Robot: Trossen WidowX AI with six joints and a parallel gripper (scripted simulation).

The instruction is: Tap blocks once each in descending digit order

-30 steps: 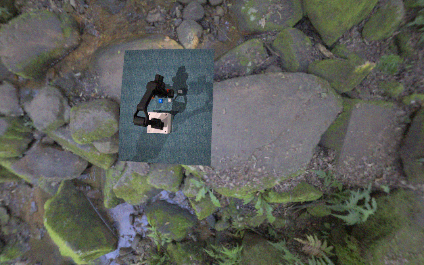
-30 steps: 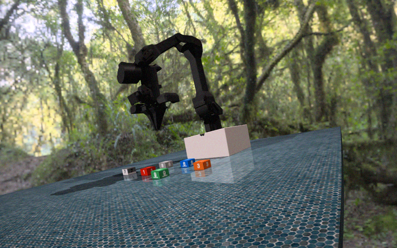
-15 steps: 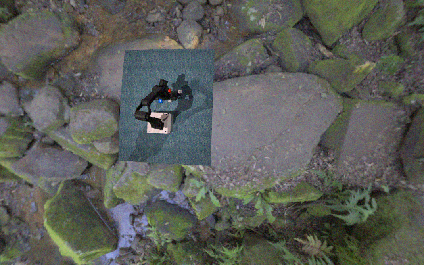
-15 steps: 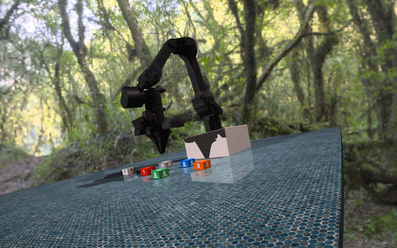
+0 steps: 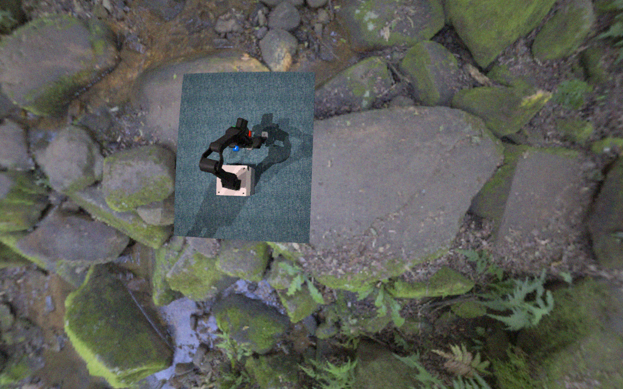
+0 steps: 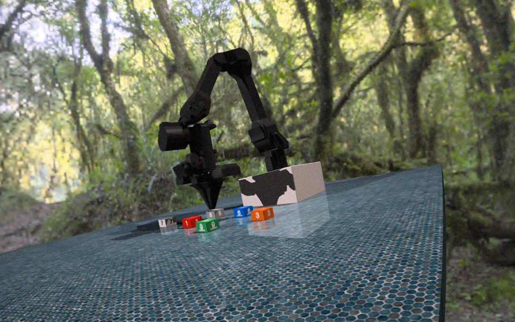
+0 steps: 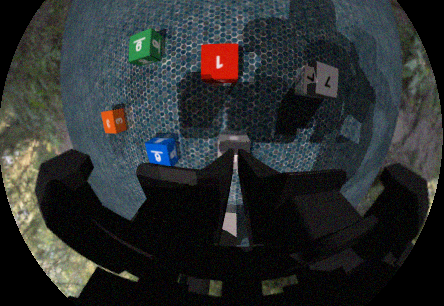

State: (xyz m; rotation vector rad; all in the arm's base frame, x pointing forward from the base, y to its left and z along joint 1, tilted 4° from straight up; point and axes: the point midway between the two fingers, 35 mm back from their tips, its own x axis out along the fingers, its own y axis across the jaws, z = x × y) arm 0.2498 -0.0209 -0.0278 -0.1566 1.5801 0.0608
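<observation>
My gripper tip is 10 mm past the grey block and 10 mm above it. The rest, counted from my gripper tip: blue block 90 mm to the left, 30 mm behind, 10 mm below; then red block 80 mm ahead, 30 mm to the left, 10 mm below; then white block 90 mm ahead, 80 mm to the right, 10 mm below.
</observation>
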